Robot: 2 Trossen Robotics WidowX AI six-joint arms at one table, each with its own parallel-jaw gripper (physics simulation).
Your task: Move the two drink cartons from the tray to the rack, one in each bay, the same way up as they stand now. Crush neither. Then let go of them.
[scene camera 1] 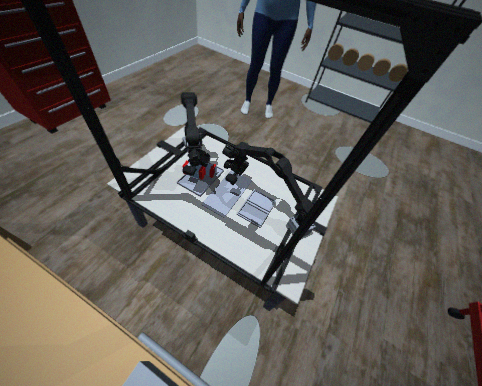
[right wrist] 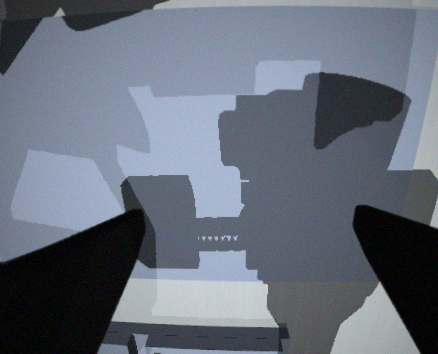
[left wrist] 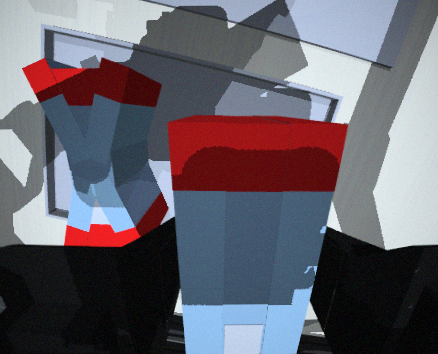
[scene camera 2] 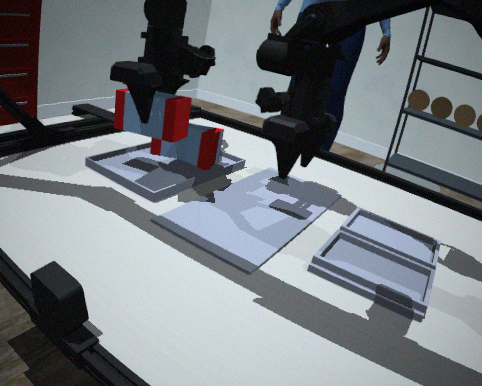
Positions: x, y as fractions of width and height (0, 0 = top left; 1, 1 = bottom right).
Labels:
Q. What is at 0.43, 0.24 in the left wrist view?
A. A grey tray.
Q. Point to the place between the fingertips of my left gripper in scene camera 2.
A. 0.32, 0.31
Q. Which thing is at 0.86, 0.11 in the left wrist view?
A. A flat grey mat.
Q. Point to a flat grey mat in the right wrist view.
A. At 0.57, 0.40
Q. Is my right gripper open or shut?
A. Open.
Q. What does my right gripper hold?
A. Nothing.

